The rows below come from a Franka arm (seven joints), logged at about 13 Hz.
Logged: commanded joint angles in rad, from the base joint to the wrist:
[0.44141 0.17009 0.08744 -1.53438 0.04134 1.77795 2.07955]
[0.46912 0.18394 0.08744 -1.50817 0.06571 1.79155 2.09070]
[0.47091 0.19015 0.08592 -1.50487 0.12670 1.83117 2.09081]
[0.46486 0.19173 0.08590 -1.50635 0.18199 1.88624 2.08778]
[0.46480 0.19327 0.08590 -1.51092 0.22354 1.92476 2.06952]
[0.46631 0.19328 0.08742 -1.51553 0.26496 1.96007 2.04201]
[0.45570 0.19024 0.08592 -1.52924 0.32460 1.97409 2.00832]
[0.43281 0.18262 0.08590 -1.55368 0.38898 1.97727 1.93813]
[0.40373 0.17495 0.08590 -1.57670 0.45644 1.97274 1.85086]
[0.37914 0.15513 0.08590 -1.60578 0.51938 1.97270 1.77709]
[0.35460 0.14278 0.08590 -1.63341 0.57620 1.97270 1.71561]
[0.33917 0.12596 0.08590 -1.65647 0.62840 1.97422 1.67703]
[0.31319 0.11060 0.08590 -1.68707 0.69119 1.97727 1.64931]
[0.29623 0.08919 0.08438 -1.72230 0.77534 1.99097 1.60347]
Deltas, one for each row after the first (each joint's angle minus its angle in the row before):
[0.02771 0.01385 0.00000 0.02621 0.02437 0.01360 0.01115]
[0.00179 0.00621 -0.00152 0.00330 0.06099 0.03962 0.00011]
[-0.00605 0.00158 -0.00002 -0.00148 0.05529 0.05507 -0.00303]
[-0.00006 0.00154 0.00000 -0.00457 0.04155 0.03852 -0.01826]
[0.00151 0.00001 0.00152 -0.00461 0.04142 0.03531 -0.02751]
[-0.01061 -0.00304 -0.00150 -0.01371 0.05964 0.01402 -0.03369]
[-0.02289 -0.00762 -0.00002 -0.02444 0.06438 0.00318 -0.07019]
[-0.02908 -0.00767 0.00000 -0.02302 0.06746 -0.00453 -0.08727]
[-0.02459 -0.01982 0.00000 -0.02908 0.06294 -0.00004 -0.07377]
[-0.02454 -0.01235 0.00000 -0.02763 0.05682 0.00000 -0.06148]
[-0.01543 -0.01682 0.00000 -0.02306 0.05220 0.00152 -0.03858]
[-0.02598 -0.01536 0.00000 -0.03060 0.06279 0.00305 -0.02772]
[-0.01696 -0.02141 -0.00152 -0.03523 0.08415 0.01370 -0.04584]

